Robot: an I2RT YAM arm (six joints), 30 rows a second.
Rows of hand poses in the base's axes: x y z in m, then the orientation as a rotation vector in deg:
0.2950, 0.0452, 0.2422, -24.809, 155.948, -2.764
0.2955, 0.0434, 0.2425, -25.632, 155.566, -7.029
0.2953, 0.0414, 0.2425, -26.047, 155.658, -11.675
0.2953, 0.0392, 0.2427, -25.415, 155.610, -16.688
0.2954, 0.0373, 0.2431, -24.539, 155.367, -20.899
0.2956, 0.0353, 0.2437, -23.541, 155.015, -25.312
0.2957, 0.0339, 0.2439, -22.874, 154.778, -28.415
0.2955, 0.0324, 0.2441, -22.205, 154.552, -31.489
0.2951, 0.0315, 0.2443, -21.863, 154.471, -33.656
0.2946, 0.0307, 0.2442, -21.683, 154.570, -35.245
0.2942, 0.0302, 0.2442, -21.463, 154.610, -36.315
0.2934, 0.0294, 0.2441, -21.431, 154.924, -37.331
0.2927, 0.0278, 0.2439, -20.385, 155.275, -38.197
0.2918, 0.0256, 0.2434, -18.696, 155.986, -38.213
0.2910, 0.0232, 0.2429, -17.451, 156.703, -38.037
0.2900, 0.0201, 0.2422, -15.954, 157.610, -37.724
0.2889, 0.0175, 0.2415, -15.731, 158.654, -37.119
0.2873, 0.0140, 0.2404, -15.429, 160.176, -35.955
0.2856, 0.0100, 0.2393, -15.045, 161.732, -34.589
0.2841, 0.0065, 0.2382, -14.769, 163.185, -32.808
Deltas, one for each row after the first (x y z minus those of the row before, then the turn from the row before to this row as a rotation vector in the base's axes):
0.0005, -0.0018, 0.0003, -3.047, -0.607, 0.030
-0.0002, -0.0020, 0.0000, -3.311, -0.132, -0.377
0.0000, -0.0022, 0.0002, -3.400, -0.360, -1.119
0.0001, -0.0019, 0.0004, -2.801, -0.463, -1.140
0.0002, -0.0020, 0.0006, -2.933, -0.488, -1.239
0.0001, -0.0014, 0.0002, -2.074, -0.259, -0.860
-0.0002, -0.0015, 0.0002, -2.057, -0.196, -0.868
-0.0004, -0.0009, 0.0002, -1.468, 0.001, -0.553
-0.0005, -0.0008, -0.0001, -1.080, 0.185, -0.405
-0.0004, -0.0005, 0.0000, -0.714, 0.081, -0.330
-0.0008, -0.0008, -0.0001, -0.688, 0.390, -0.279
-0.0007, -0.0016, -0.0002, -0.446, 0.138, -0.914
-0.0009, -0.0022, -0.0005, 0.244, 0.217, -1.289
-0.0008, -0.0024, -0.0005, 0.319, 0.330, -0.973
-0.0010, -0.0031, -0.0007, 0.453, 0.440, -1.164
-0.0011, -0.0026, -0.0007, 0.515, 0.851, -0.332
-0.0016, -0.0035, -0.0011, 0.931, 1.218, -0.429
-0.0017, -0.0040, -0.0011, 1.065, 1.219, -0.465
-0.0015, -0.0035, -0.0011, 1.315, 1.112, -0.321

